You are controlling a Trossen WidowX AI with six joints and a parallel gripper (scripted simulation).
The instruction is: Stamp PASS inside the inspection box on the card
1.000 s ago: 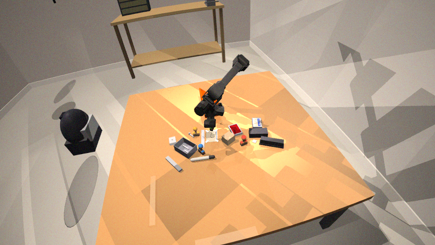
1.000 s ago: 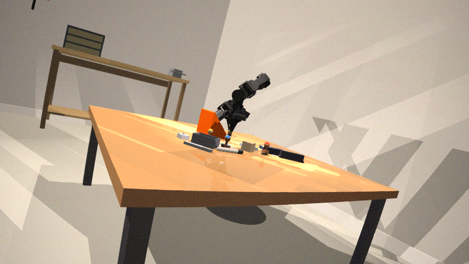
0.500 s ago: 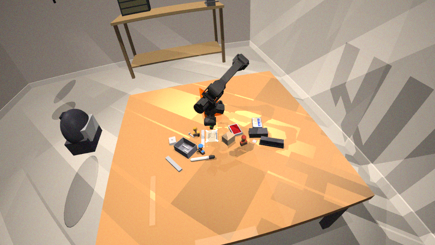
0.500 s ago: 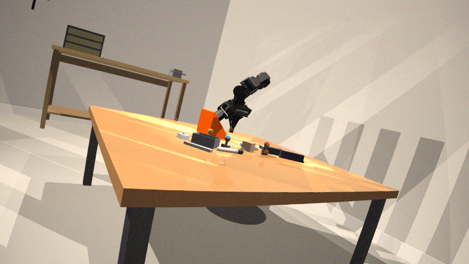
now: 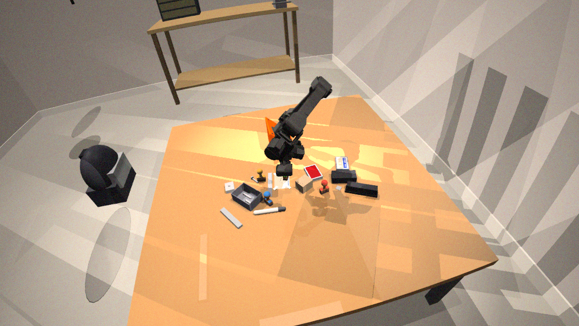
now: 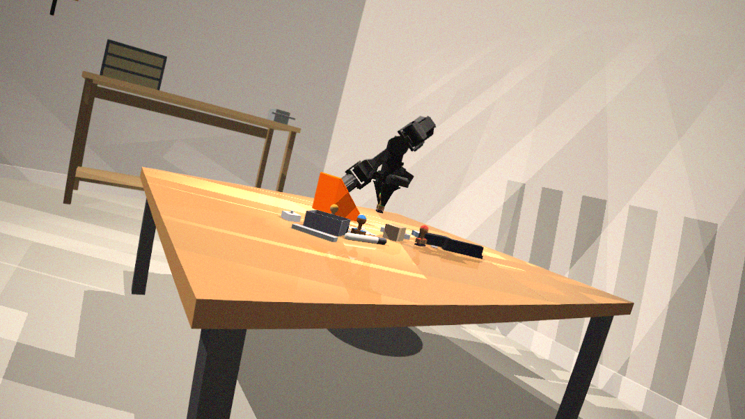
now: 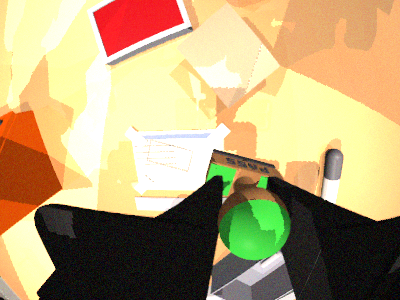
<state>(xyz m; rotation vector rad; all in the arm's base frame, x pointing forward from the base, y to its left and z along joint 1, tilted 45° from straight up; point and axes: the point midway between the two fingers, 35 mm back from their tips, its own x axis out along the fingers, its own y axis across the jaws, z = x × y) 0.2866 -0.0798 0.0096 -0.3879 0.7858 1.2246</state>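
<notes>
Now: the tan block 8 cm below my gripper tip, 7 cm to the left of it and 2 cm ahead of it. The rest, counted from my gripper tip: white card (10 cm below, 6 cm behind, 1 cm to the right); blue-knobbed stamp (10 cm to the right, 8 cm below, 4 cm ahead); green-knobbed stamp (right at my gripper tip).
</notes>
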